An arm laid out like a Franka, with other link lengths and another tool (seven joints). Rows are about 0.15 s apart.
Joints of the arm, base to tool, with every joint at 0 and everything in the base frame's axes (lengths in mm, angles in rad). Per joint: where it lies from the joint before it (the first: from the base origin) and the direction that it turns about. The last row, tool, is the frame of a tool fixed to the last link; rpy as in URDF.
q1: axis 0 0 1 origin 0 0 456.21
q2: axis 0 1 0 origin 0 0 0
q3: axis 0 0 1 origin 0 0 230.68
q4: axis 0 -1 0 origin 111.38 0 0
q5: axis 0 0 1 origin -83.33 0 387.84
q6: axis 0 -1 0 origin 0 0 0
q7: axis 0 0 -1 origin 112.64 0 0
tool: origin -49 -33 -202.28 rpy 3.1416 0.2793 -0.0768
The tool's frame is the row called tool.
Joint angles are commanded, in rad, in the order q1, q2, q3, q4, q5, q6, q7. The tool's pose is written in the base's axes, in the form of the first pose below.
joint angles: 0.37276, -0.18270, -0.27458, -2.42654, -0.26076, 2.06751, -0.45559
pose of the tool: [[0.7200 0.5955 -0.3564 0.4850], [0.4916 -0.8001 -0.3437 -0.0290], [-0.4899 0.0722 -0.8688 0.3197], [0 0 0 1]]
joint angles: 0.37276, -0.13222, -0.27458, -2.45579, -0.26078, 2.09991, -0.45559
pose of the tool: [[0.6939 0.6033 -0.3931 0.4729], [0.4895 -0.7956 -0.3569 -0.0304], [-0.5281 0.0552 -0.8474 0.2873], [0 0 0 1]]
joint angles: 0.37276, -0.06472, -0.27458, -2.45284, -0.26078, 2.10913, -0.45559
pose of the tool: [[0.6650 0.6069 -0.4353 0.4646], [0.4785 -0.7937 -0.3756 -0.0342], [-0.5734 0.0415 -0.8182 0.2599], [0 0 0 1]]
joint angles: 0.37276, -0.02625, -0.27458, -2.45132, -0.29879, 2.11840, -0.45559
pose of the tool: [[0.6374 0.6313 -0.4418 0.4627], [0.4765 -0.7735 -0.4180 -0.0403], [-0.6056 0.0559 -0.7938 0.2466], [0 0 0 1]]
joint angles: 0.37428, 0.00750, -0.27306, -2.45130, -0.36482, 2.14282, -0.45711
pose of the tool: [[0.6053 0.6769 -0.4188 0.4664], [0.4854 -0.7309 -0.4797 -0.0460], [-0.6308 0.0871 -0.7710 0.2366], [0 0 0 1]]
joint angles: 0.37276, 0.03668, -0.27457, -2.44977, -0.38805, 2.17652, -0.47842
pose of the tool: [[0.5834 0.7075 -0.3989 0.4707], [0.5061 -0.7008 -0.5027 -0.0491], [-0.6352 0.0914 -0.7669 0.2264], [0 0 0 1]]
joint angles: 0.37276, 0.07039, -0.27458, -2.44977, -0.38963, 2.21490, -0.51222
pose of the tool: [[0.5563 0.7366 -0.3848 0.4730], [0.5356 -0.6718 -0.5117 -0.0489], [-0.6354 0.0786 -0.7682 0.2123], [0 0 0 1]]
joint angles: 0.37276, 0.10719, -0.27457, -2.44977, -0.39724, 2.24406, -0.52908
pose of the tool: [[0.5317 0.7566 -0.3807 0.4718], [0.5497 -0.6502 -0.5244 -0.0501], [-0.6443 0.0695 -0.7616 0.1974], [0 0 0 1]]
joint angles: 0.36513, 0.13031, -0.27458, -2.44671, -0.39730, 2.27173, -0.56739
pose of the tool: [[0.5076 0.7788 -0.3686 0.4749], [0.5749 -0.6248 -0.5284 -0.0533], [-0.6418 0.0563 -0.7648 0.1885], [0 0 0 1]]
